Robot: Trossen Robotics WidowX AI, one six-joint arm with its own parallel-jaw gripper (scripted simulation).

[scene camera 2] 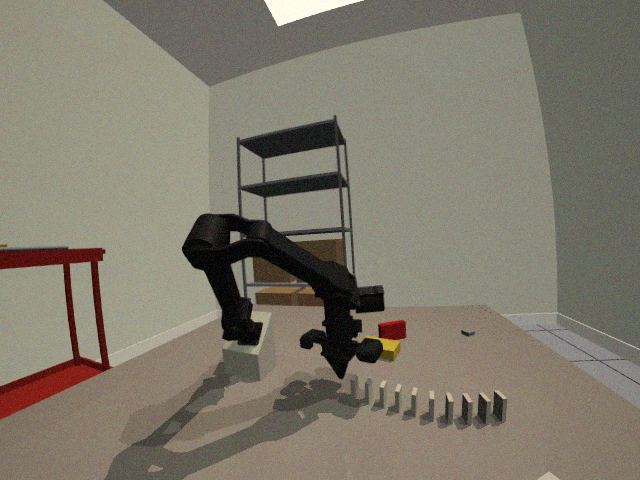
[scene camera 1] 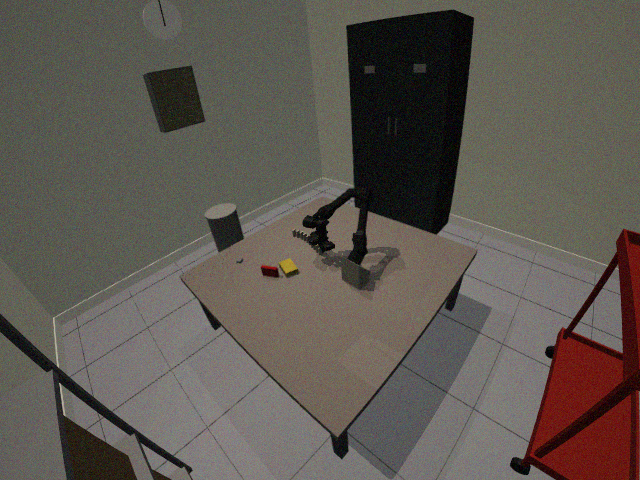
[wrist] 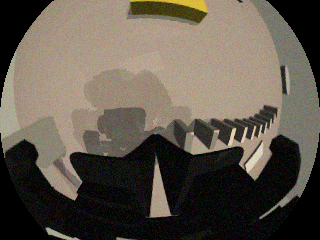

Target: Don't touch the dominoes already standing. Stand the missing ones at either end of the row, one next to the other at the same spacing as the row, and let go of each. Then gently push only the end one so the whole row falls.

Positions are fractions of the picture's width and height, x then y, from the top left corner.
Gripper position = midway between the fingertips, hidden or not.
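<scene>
Scene camera 2 gives me my gripper (scene camera 2: 0.53, 0.79), and it's shut and holding nothing. The wrist view has the gripper (wrist: 0.49, 0.58) as well.
</scene>
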